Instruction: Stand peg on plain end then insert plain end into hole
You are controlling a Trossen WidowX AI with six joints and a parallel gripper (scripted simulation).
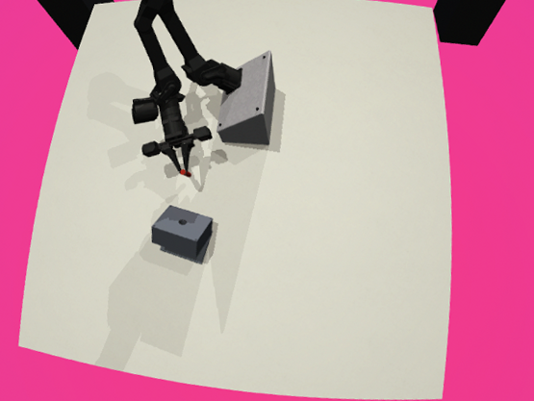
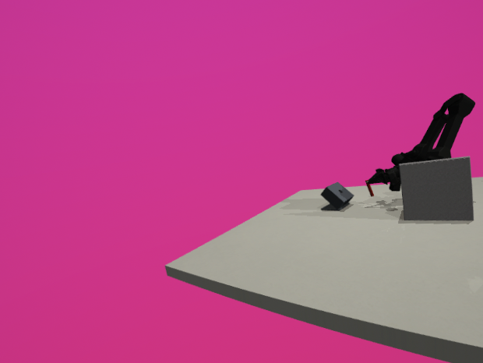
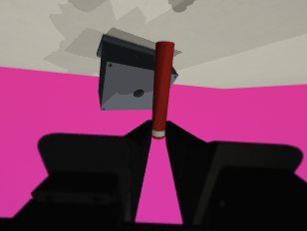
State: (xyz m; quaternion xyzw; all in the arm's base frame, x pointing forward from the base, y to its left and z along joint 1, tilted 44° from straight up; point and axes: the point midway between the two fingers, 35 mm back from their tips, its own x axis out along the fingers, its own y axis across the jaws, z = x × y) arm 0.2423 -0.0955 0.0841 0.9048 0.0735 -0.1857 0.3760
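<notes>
My gripper tip is now 10 mm above the red peg. The rest, counted from my gripper tip: dark sloped panel: 140 mm ahead, 10 mm to the right, 50 mm below.
</notes>
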